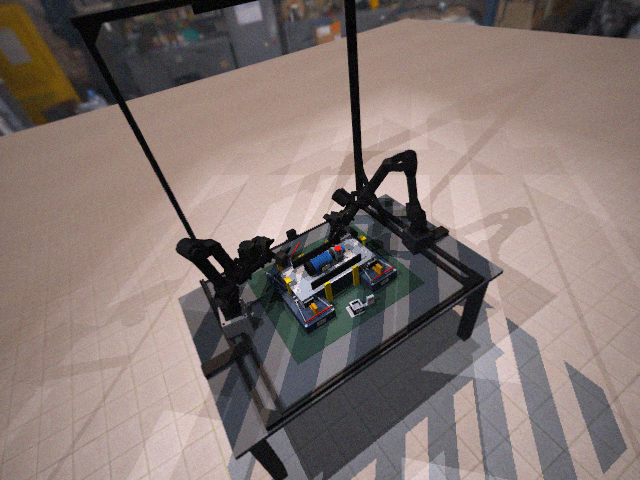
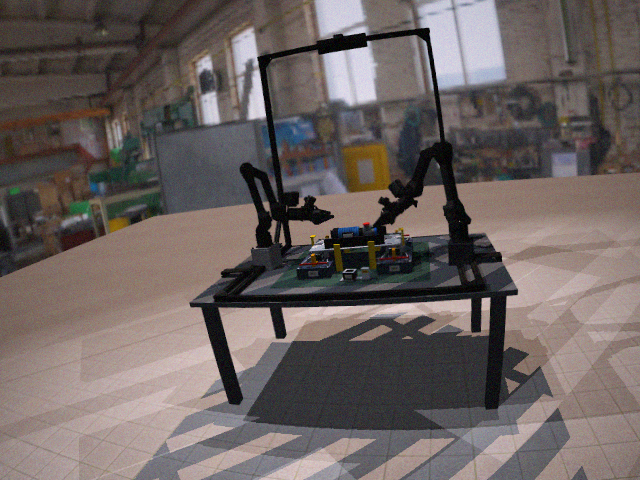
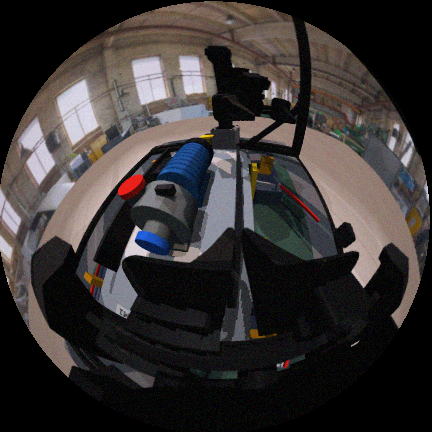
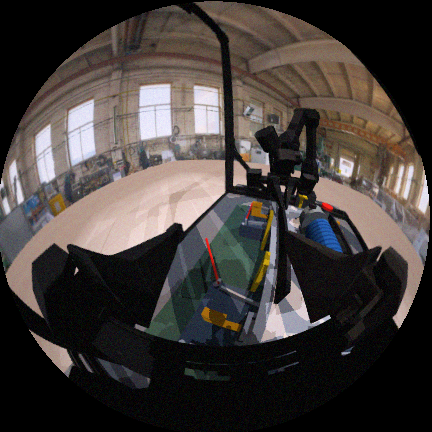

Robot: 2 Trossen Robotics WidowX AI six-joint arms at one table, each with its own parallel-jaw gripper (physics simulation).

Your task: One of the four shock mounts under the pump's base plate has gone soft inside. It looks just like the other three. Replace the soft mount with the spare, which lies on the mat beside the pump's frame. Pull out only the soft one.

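The pump point(image 1: 321, 261) point(image 2: 345, 232) point(image 3: 185, 165) point(image 4: 322, 232) sits on the pale base plate point(image 1: 305, 293) point(image 3: 224, 187). My left gripper point(image 1: 336, 240) point(image 2: 378, 224) point(image 3: 236, 232) is shut on the black rail point(image 3: 239, 200) point(image 4: 281, 270) along the plate's far edge. My right gripper point(image 2: 330, 215) point(image 4: 233, 235) is open and empty above the far left corner. There a red lever point(image 1: 296, 249) point(image 4: 212, 260) stands raised beside an orange tab point(image 4: 220, 318). The near corners' red levers point(image 1: 317, 314) point(image 1: 382, 272) lie across their housings. Two small pale pieces point(image 1: 356, 305) point(image 1: 369, 299) lie on the mat; which is the spare is unclear. The installed mounts are mostly hidden.
Yellow posts point(image 1: 328, 291) point(image 1: 355, 275) stand at the plate's near side, and smaller yellow parts point(image 1: 287, 282) point(image 1: 363, 239) rise near its ends. The green mat point(image 1: 302, 351) lies under the frame. A tall black gantry point(image 1: 353, 103) point(image 2: 271, 129) rises behind the arms.
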